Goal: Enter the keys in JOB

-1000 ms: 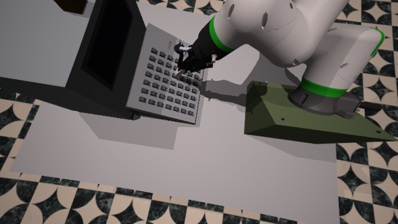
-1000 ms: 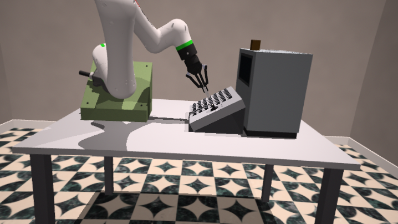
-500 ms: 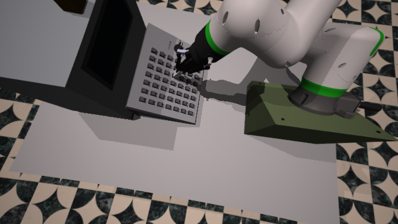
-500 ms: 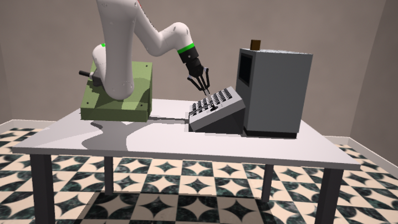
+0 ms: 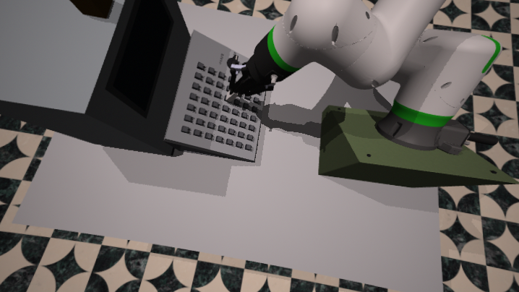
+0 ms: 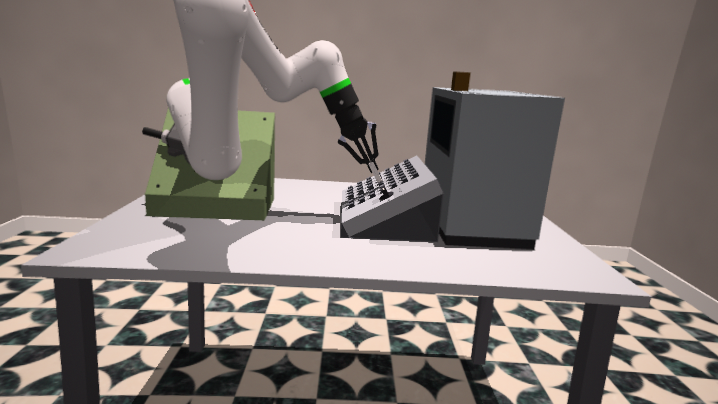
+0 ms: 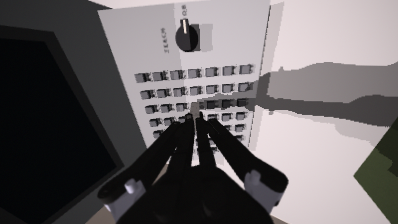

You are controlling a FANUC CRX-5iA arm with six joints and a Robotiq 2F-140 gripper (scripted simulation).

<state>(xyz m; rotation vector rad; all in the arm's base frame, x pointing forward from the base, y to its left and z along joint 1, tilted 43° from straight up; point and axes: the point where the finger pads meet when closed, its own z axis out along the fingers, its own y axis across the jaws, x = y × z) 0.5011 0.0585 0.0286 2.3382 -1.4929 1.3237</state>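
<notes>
Right now the key is 6 cm below my hand, 3 cm to the left of it and 1 cm behind it. From my hand the other things lie so: black selector knob: 13 cm to the right, 4 cm ahead, 3 cm below; then grey keypad: 8 cm below, 5 cm ahead, 1 cm to the right.
</notes>
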